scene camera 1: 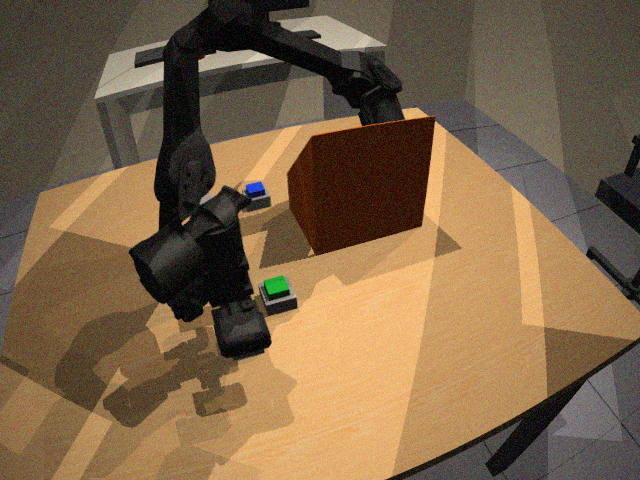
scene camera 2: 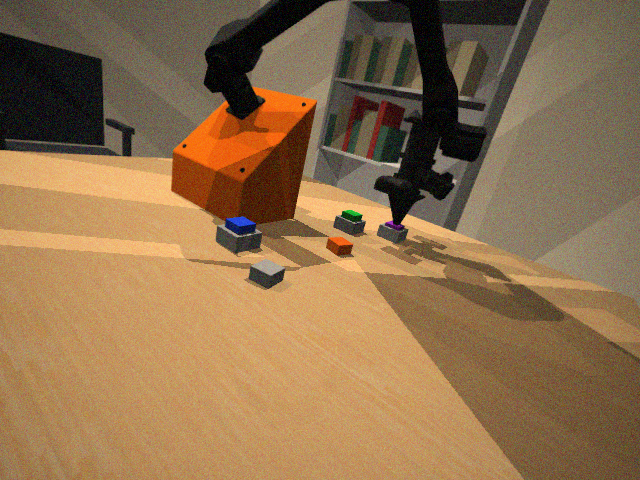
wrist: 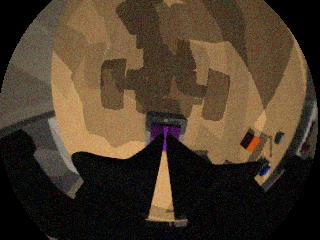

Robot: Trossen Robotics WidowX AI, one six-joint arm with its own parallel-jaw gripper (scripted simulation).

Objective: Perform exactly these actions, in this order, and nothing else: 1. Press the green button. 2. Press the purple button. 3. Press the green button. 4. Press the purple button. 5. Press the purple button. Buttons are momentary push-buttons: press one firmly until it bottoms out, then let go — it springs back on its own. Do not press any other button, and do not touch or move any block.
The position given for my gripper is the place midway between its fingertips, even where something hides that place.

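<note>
What I can see here is my gripper (scene camera 1: 239, 332). It appears in the wrist view (wrist: 164, 137) as well, and scene camera 2 (scene camera 2: 396, 224) shows me that same gripper.
</note>
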